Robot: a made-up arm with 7 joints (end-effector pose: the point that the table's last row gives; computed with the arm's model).
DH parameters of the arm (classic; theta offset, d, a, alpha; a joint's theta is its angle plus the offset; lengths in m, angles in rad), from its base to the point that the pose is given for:
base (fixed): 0 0 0 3.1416
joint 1: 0 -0.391 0 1.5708
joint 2: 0 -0.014 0 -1.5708
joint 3: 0 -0.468 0 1.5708
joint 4: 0 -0.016 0 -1.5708
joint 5: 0 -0.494 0 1.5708
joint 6: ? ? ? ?
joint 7: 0 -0.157 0 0
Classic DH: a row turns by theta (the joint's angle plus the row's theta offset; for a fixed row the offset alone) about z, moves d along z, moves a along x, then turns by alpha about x.
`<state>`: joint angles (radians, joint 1 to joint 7).
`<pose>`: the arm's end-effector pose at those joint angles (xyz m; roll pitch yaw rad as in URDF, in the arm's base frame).
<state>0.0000 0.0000 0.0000 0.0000 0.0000 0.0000 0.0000</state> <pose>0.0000 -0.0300 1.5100 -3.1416 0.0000 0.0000</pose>
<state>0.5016 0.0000 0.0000 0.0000 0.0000 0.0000 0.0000</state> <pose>-0.0144 -0.0263 1.5100 -3.1416 0.0000 -0.5016</pose>
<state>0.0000 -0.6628 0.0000 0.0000 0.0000 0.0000 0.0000</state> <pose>-0.6886 -0.0300 1.2731 -3.1416 -0.6628 0.0000</pose>
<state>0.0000 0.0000 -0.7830 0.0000 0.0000 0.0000 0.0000</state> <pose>0.0113 -0.0254 1.5100 -3.1416 0.0000 0.7830</pose>
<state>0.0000 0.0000 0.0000 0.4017 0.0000 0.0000 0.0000</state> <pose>0.2545 -0.0300 1.4582 -3.1416 0.4017 0.0000</pose>
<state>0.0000 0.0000 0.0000 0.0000 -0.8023 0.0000 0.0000</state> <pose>0.0000 -0.0300 1.5100 -3.1416 0.0000 0.8023</pose>
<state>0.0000 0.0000 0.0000 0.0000 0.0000 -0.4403 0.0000</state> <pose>-0.0669 -0.0300 1.4950 -3.1416 -0.4403 0.0000</pose>
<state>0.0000 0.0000 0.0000 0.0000 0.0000 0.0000 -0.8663</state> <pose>0.0000 -0.0300 1.5100 -3.1416 0.0000 0.8663</pose>
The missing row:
joint 6: 0 0 0 -1.5708
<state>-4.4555 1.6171 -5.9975 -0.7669 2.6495 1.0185 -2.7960</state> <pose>-0.1640 -0.8078 0.8408 -3.0075 -0.0947 -1.8546</pose>
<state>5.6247 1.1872 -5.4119 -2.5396 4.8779 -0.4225 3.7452</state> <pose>-0.2564 0.0598 0.6340 -1.8406 0.0321 -1.0170</pose>
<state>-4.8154 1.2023 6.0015 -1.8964 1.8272 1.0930 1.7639</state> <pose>-0.2961 -0.1008 0.9137 1.5420 0.3794 1.2774</pose>
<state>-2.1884 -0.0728 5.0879 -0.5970 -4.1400 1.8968 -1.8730</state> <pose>0.3177 0.1739 1.1797 -0.7775 -0.7843 2.4914</pose>
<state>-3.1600 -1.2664 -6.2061 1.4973 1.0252 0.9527 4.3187</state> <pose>0.2480 0.1889 1.0746 -2.0073 -0.1995 -2.4125</pose>
